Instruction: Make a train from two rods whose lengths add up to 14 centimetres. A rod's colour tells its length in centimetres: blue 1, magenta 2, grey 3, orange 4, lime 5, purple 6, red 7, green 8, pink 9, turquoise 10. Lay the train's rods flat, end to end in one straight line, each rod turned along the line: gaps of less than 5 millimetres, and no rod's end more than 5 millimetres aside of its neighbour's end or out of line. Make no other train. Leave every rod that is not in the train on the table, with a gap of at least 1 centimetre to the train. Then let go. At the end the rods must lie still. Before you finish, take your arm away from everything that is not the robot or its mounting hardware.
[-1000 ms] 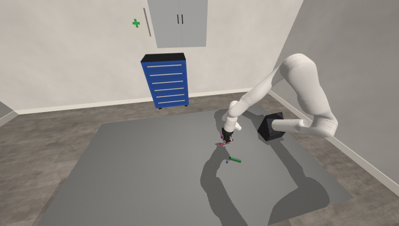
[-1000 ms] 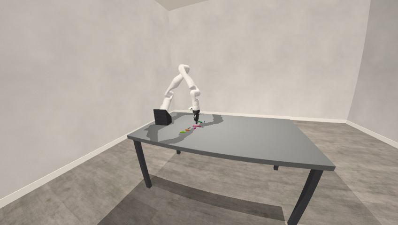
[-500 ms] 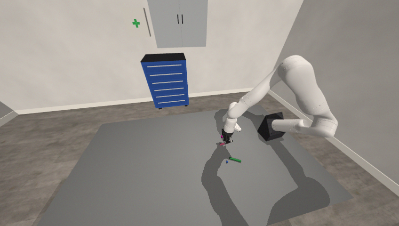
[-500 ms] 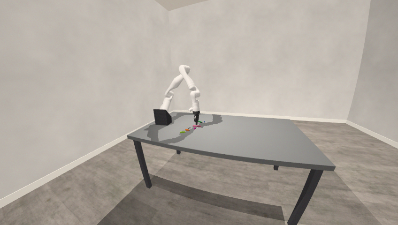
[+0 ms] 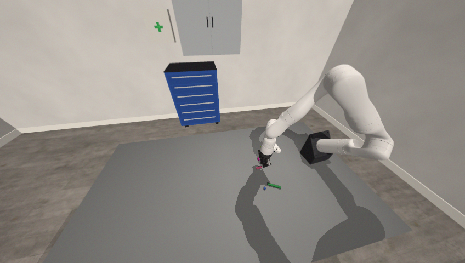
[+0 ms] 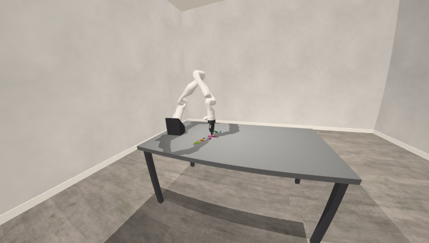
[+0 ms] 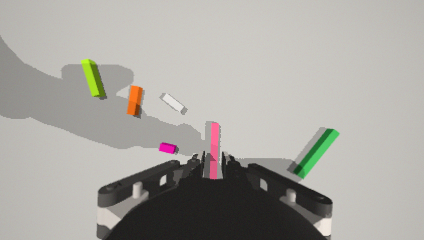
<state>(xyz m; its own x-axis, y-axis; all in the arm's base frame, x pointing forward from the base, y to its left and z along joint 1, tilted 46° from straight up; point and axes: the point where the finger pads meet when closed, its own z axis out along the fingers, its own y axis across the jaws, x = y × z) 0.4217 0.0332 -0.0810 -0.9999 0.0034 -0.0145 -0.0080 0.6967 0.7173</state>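
The pink rod lies 30 mm below my hand. Round my hand: orange rod 110 mm to the right, 70 mm behind, 30 mm below; grey rod 70 mm behind, 60 mm to the right, 30 mm below; magenta rod 70 mm to the right, 30 mm below, 10 mm behind.
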